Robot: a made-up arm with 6 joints. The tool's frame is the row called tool. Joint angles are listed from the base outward.
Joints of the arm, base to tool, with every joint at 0 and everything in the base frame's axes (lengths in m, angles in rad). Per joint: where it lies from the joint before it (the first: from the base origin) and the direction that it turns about. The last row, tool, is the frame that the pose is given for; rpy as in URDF.
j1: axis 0 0 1 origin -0.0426 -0.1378 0.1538
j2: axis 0 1 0 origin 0.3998 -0.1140 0.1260
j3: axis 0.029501 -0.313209 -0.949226 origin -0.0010 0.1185 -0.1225
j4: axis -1 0 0 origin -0.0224 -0.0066 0.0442
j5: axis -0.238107 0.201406 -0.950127 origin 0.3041 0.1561 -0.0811
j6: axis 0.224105 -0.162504 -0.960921 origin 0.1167 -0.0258 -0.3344
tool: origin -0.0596 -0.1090 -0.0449 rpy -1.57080 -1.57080 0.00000
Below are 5 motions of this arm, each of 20 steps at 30 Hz.
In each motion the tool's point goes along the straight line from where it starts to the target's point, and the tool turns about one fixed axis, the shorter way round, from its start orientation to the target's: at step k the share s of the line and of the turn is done. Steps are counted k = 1, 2, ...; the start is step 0. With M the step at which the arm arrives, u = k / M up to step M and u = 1 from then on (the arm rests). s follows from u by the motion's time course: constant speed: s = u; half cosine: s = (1 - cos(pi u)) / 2; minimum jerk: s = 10 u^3 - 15 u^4 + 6 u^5.
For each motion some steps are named. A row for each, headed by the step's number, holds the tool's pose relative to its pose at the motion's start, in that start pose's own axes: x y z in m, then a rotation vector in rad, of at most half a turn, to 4 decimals.
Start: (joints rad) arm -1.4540 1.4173 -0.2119 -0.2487 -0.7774 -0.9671
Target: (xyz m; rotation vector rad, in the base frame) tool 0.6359 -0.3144 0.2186 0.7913 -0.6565 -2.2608
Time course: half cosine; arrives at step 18
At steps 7, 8, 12, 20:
7: 0.0849 0.1274 0.0926 0.1443 0.0815 -0.2574
8: 0.1066 0.1600 0.1163 0.1812 0.1024 -0.3232
12: 0.1935 0.2905 0.2110 0.3290 0.1858 -0.5867
20: 0.2580 0.3873 0.2814 0.4387 0.2477 -0.7823

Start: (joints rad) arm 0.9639 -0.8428 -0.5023 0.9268 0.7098 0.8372
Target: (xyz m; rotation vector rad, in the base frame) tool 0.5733 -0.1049 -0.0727 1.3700 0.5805 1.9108
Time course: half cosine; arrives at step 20
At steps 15, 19, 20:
15: 0.0933 0.0325 -0.5431 -0.4010 -1.1883 -0.1174
19: 0.1087 0.0379 -0.6323 -0.4669 -1.3836 -0.1367
20: 0.1094 0.0381 -0.6363 -0.4698 -1.3922 -0.1375

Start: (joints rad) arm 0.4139 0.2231 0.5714 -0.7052 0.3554 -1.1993
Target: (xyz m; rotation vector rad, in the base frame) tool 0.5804 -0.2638 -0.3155 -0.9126 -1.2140 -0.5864
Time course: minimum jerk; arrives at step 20
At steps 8, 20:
8: -0.0060 -0.1260 -0.0824 -0.0767 -0.0788 0.0996
20: -0.0188 -0.3969 -0.2595 -0.2417 -0.2481 0.3136

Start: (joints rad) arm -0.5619 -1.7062 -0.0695 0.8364 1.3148 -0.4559
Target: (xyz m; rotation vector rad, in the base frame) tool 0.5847 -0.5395 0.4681 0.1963 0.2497 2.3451
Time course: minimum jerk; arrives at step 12
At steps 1, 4, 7, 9, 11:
1: 0.0011 -0.0008 0.0007 -0.0015 0.0029 0.0023
4: 0.0435 -0.0320 0.0308 -0.0615 0.1187 0.0955
7: 0.1354 -0.0996 0.0958 -0.1914 0.3694 0.2973
9: 0.1858 -0.1366 0.1315 -0.2627 0.5069 0.4079
11: 0.2062 -0.1516 0.1459 -0.2915 0.5625 0.4527

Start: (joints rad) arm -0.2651 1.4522 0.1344 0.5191 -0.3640 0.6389
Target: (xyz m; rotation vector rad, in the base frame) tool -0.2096 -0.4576 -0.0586 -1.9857 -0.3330 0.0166
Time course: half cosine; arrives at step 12
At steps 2, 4, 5, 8, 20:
2: -0.0007 0.0008 -0.0129 0.0012 -0.0163 0.0022
4: -0.0025 0.0029 -0.0483 0.0045 -0.0607 0.0081
5: -0.0038 0.0043 -0.0716 0.0067 -0.0900 0.0120
8: -0.0076 0.0087 -0.1450 0.0136 -0.1821 0.0243
20: -0.0101 0.0116 -0.1933 0.0182 -0.2428 0.0324

